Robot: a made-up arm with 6 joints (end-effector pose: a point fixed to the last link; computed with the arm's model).
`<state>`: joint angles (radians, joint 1 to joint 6).
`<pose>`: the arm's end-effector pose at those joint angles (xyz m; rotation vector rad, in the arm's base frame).
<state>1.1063 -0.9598 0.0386 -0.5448 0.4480 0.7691</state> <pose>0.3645 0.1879 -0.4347 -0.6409 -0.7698 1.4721</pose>
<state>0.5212 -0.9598 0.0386 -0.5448 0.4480 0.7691</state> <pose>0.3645 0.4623 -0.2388 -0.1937 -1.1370 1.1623</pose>
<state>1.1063 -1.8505 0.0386 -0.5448 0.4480 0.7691</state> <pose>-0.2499 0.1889 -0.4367 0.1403 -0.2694 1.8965</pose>
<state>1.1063 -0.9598 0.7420 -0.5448 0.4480 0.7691</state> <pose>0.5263 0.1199 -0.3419 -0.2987 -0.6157 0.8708</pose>
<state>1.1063 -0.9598 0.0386 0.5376 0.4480 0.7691</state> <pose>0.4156 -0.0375 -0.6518 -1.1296 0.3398 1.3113</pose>
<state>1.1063 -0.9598 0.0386 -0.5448 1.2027 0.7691</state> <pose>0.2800 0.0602 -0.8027 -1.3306 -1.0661 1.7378</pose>
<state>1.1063 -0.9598 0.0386 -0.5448 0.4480 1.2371</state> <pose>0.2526 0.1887 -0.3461 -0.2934 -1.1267 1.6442</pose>
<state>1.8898 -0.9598 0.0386 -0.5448 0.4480 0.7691</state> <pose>0.3645 -0.2576 -0.4058 -1.2197 -0.1595 1.7661</pose>
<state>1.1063 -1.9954 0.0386 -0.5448 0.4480 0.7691</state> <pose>-0.3398 0.1661 -0.3913 0.2738 -0.1787 1.9425</pose>
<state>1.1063 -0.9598 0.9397 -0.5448 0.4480 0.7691</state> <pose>0.5661 0.0809 -0.3303 -0.2055 -0.5666 0.7019</pose>
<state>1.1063 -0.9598 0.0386 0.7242 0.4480 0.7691</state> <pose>0.4043 -0.0921 -0.6652 -1.1928 0.5337 1.2524</pose>
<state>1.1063 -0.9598 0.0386 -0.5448 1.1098 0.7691</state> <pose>0.2764 0.0844 -0.7588 -1.2419 -1.0310 1.7109</pose>
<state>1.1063 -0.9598 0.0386 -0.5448 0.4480 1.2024</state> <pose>0.2608 0.1909 -0.3525 -0.3208 -1.1006 1.6332</pose>
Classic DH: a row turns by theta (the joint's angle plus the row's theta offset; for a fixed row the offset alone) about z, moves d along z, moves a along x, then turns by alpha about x. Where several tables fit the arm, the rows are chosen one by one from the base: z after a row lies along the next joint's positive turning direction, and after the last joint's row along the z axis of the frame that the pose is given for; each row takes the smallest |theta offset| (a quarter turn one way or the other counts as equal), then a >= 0, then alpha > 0; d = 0 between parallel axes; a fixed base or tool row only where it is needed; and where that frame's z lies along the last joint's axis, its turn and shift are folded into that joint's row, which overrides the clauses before.
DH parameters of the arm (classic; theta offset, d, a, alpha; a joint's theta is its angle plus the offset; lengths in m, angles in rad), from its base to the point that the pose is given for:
base (fixed): -1.5708 0.1189 0 1.5708
joint 1: 0 -0.0549 0.0634 1.5708
joint 2: 0 0.3589 -0.0424 1.5708
joint 3: -1.5708 0.5079 0.0385 1.5708
joint 4: 0 -0.2336 -0.3368 1.5708
joint 5: 0 -0.0135 0.3987 1.5708
joint 6: -1.5708 -0.0958 0.292 -1.5708
tool (fixed): 0 -0.0967 0 0

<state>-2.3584 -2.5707 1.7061 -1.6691 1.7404 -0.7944</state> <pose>-0.6471 -0.0518 0.9012 1.5282 -0.4583 1.1167</pose>
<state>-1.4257 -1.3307 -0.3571 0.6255 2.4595 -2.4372</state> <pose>0.2167 0.5652 -0.1444 -0.3620 0.6519 -1.4365</pose>
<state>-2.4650 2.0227 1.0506 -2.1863 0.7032 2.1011</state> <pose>0.1001 0.5281 -0.1181 -1.6957 0.0611 0.2436</pose>
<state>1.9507 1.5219 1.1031 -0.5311 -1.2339 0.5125</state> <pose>-0.2513 -0.4736 1.2851 0.4005 -1.9895 1.2941</pose>
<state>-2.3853 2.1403 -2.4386 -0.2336 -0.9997 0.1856</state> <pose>-0.0203 0.7887 -0.5073 0.8283 1.7471 0.6937</pose>
